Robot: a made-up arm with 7 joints. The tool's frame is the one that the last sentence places.
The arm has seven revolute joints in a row. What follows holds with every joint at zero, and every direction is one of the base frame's.
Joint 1 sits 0.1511 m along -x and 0.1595 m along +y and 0.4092 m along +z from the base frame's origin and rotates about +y.
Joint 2 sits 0.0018 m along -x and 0.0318 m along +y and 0.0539 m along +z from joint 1 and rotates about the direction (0.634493, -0.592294, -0.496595).
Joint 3 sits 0.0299 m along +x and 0.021 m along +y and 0.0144 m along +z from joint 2 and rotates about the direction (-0.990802, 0.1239, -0.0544).
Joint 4 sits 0.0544 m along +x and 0.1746 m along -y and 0.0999 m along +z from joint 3 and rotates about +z.
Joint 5 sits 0.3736 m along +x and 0.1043 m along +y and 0.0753 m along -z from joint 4 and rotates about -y.
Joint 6 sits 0.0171 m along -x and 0.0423 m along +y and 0.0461 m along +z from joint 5 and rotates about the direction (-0.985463, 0.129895, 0.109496).
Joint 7 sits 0.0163 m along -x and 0.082 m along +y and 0.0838 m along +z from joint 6 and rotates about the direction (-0.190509, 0.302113, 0.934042).
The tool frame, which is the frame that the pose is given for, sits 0.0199 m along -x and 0.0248 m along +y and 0.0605 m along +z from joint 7; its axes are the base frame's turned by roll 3.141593, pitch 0 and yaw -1.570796 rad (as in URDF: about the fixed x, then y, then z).
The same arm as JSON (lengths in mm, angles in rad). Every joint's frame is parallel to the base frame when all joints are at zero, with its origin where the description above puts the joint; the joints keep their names.
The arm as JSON. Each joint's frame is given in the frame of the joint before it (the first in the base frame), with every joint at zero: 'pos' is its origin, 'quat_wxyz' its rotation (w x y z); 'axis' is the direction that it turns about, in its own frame. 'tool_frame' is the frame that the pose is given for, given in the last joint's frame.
{"length_unit": "mm", "angle_unit": "rad", "joints": [{"joint": "joint 1", "pos": [-151.1, 159.5, 409.2], "quat_wxyz": [1.0, 0.0, 0.0, 0.0], "axis": [0.0, 1.0, 0.0]}, {"joint": "joint 2", "pos": [-1.8, 31.8, 53.9], "quat_wxyz": [1.0, 0.0, 0.0, 0.0], "axis": [0.634493, -0.592294, -0.496595]}, {"joint": "joint 3", "pos": [29.9, 21.0, 14.4], "quat_wxyz": [1.0, 0.0, 0.0, 0.0], "axis": [-0.990802, 0.1239, -0.0544]}, {"joint": "joint 4", "pos": [54.4, -174.6, 99.9], "quat_wxyz": [1.0, 0.0, 0.0, 0.0], "axis": [0.0, 0.0, 1.0]}, {"joint": "joint 5", "pos": [373.6, 104.3, -75.3], "quat_wxyz": [1.0, 0.0, 0.0, 0.0], "axis": [0.0, -1.0, 0.0]}, {"joint": "joint 6", "pos": [-17.1, 42.3, 46.1], "quat_wxyz": [1.0, 0.0, 0.0, 0.0], "axis": [-0.985463, 0.129895, 0.109496]}, {"joint": "joint 7", "pos": [-16.3, 82.0, 83.8], "quat_wxyz": [1.0, 0.0, 0.0, 0.0], "axis": [-0.190509, 0.302113, 0.934042]}], "tool_frame": {"pos": [-19.9, 24.8, 60.5], "quat_wxyz": [0.0, 0.707107, -0.707107, 0.0]}}
